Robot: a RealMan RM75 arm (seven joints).
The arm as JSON. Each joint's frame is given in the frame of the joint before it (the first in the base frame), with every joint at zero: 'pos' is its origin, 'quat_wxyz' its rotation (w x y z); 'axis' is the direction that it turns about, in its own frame. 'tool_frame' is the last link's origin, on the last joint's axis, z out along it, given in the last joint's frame.
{
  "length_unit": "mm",
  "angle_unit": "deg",
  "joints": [
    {
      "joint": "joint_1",
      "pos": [
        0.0,
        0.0,
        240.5
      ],
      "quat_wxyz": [
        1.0,
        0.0,
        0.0,
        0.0
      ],
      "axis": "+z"
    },
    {
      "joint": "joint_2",
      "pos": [
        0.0,
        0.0,
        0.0
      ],
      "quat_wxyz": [
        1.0,
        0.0,
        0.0,
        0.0
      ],
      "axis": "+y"
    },
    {
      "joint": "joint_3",
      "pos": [
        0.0,
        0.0,
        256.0
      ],
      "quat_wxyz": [
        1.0,
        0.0,
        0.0,
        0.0
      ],
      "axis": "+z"
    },
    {
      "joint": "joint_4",
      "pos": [
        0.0,
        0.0,
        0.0
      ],
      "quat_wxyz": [
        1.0,
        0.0,
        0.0,
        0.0
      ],
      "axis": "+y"
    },
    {
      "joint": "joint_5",
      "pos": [
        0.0,
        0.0,
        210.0
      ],
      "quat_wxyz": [
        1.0,
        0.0,
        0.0,
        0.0
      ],
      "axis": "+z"
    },
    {
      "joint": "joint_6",
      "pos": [
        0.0,
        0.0,
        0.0
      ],
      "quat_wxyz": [
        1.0,
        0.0,
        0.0,
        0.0
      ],
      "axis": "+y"
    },
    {
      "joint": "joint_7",
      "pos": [
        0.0,
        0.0,
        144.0
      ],
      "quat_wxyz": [
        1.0,
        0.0,
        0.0,
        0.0
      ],
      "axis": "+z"
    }
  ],
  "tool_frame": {
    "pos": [
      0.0,
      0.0,
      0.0
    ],
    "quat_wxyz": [
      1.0,
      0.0,
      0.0,
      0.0
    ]
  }
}
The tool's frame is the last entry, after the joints.
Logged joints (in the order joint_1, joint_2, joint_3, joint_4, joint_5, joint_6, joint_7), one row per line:
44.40, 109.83, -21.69, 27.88, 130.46, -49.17, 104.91
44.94, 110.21, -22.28, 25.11, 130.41, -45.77, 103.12
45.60, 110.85, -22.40, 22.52, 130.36, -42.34, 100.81
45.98, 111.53, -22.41, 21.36, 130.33, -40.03, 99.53
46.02, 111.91, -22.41, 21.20, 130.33, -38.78, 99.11
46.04, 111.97, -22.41, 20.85, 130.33, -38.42, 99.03
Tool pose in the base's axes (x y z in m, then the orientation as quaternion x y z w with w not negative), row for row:
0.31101, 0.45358, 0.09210, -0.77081, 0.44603, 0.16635, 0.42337
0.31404, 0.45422, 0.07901, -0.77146, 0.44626, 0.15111, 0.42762
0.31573, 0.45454, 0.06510, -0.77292, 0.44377, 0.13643, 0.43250
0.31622, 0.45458, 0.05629, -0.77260, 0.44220, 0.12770, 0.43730
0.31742, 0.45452, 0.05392, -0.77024, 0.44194, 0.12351, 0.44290
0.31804, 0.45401, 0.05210, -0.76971, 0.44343, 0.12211, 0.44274
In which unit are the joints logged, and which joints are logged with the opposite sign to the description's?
The joints are logged in degrees. Opposite sign: joint_4, joint_5.
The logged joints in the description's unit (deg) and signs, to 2 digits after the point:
44.40, 109.83, -21.69, -27.88, -130.46, -49.17, 104.91
44.94, 110.21, -22.28, -25.11, -130.41, -45.77, 103.12
45.60, 110.85, -22.40, -22.52, -130.36, -42.34, 100.81
45.98, 111.53, -22.41, -21.36, -130.33, -40.03, 99.53
46.02, 111.91, -22.41, -21.20, -130.33, -38.78, 99.11
46.04, 111.97, -22.41, -20.85, -130.33, -38.42, 99.03

